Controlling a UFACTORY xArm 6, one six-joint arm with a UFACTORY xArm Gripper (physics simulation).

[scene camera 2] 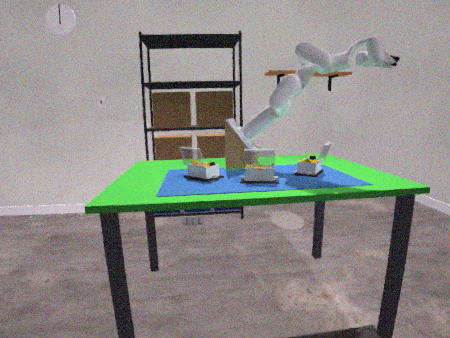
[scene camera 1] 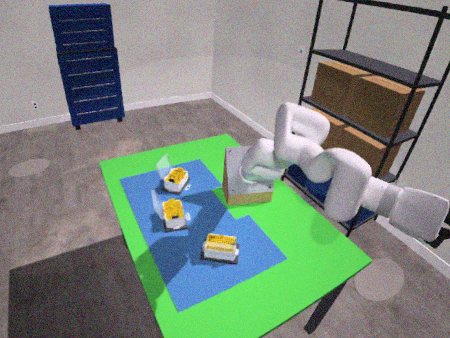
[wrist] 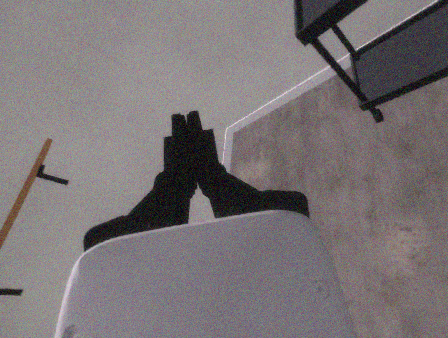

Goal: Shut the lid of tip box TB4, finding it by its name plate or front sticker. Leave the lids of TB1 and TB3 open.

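Frame: origin at the arm's base, x back, y up, z left, level; millimetres.
Where they show: gripper, fingertip midpoint: (scene camera 2: 397,59) (wrist: 189,128); arm's base, origin of the base link: (scene camera 2: 244,135).
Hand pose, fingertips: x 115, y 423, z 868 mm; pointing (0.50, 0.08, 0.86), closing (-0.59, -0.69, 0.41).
Each offset is from my fingertips to the top centre of the thing. "pt": to the spot under its first point. Level surfaces: height alone.
Three white tip boxes with yellow tips stand apart on the blue mat @(dy -581 mm) (scene camera 1: 195,290) (scene camera 2: 175,190): a far one @(dy -515, dx -461, dz -1023 mm) (scene camera 1: 175,186) (scene camera 2: 203,172), a middle one (scene camera 1: 175,220) (scene camera 2: 260,176) and a near one (scene camera 1: 220,253) (scene camera 2: 308,167), by scene camera 1. Each has a clear lid standing up: the far lid @(pt dy -480, dx -533, dz -1068 mm) (scene camera 1: 163,166) (scene camera 2: 191,155), the middle lid @(pt dy -499, dx -587, dz -810 mm) (scene camera 1: 157,202) (scene camera 2: 266,156) and the near lid @(pt dy -464, dx -427, dz -482 mm) (scene camera 2: 325,150). Name plates and stickers are too small and blurred to read, so I cannot tell which is TB4. My gripper (scene camera 2: 397,61) (wrist: 189,128) is shut and empty, high and away from the boxes.
The arm rises from a slanted base block (scene camera 1: 250,196) (scene camera 2: 233,150) on the green table @(dy -584 mm) (scene camera 1: 320,250) (scene camera 2: 130,185), behind the mat in scene camera 2. A black shelf rack (scene camera 1: 425,45) (scene camera 2: 190,40) holding cartons stands behind. A brown wall shelf (scene camera 2: 310,73) (wrist: 25,192) is near the gripper in view.
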